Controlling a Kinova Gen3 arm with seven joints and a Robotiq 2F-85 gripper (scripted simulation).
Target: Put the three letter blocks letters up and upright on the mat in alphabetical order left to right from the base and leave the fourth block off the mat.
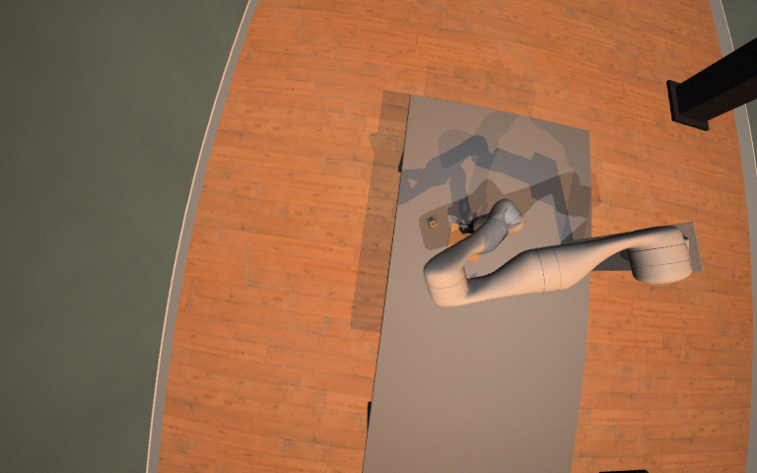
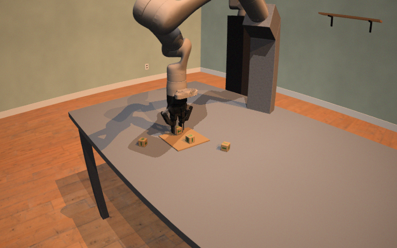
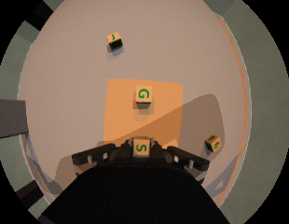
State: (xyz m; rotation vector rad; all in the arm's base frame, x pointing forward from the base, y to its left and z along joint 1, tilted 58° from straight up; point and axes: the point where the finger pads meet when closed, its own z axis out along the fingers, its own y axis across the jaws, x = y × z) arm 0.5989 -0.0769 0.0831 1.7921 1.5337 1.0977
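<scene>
My hand is 4 cm to the right of the mat and 3 cm above it.
</scene>
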